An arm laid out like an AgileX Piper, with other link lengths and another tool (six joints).
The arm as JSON. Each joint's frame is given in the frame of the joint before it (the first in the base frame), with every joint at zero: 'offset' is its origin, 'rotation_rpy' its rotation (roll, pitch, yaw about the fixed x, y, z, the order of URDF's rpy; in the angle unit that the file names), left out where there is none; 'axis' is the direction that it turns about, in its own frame. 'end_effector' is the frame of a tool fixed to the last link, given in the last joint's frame.
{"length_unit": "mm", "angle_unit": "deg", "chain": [
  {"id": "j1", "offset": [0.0, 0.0, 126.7], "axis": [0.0, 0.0, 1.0]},
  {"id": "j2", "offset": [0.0, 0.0, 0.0], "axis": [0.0, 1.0, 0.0]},
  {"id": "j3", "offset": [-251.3, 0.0, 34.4], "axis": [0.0, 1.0, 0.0]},
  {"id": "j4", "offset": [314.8, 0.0, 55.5], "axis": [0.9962, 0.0, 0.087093]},
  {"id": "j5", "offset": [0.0, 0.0, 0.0], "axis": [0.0, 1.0, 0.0]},
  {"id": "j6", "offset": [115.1, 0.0, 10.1], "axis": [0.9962, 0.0, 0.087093]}
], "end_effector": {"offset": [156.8, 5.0, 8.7], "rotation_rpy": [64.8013, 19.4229, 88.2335]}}
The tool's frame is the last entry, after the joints.
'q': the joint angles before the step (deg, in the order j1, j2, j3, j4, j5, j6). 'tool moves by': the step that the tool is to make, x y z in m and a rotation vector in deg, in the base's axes. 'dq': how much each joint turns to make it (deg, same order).
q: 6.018 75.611 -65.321 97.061 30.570 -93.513
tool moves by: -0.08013 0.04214 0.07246 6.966 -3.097 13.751
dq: 0.000 -7.226 -0.779 -1.192 13.374 9.373
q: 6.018 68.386 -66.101 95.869 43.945 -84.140
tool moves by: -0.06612 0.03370 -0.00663 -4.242 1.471 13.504
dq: -0.001 -2.243 -0.783 -7.531 13.600 6.985
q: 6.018 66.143 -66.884 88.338 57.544 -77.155
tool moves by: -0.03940 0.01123 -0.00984 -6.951 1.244 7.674
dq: 0.000 0.000 -4.233 -8.489 9.129 5.962
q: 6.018 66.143 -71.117 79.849 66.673 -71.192
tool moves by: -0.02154 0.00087 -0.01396 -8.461 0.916 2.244
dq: 1.546 -0.463 -4.374 -10.241 4.154 6.272
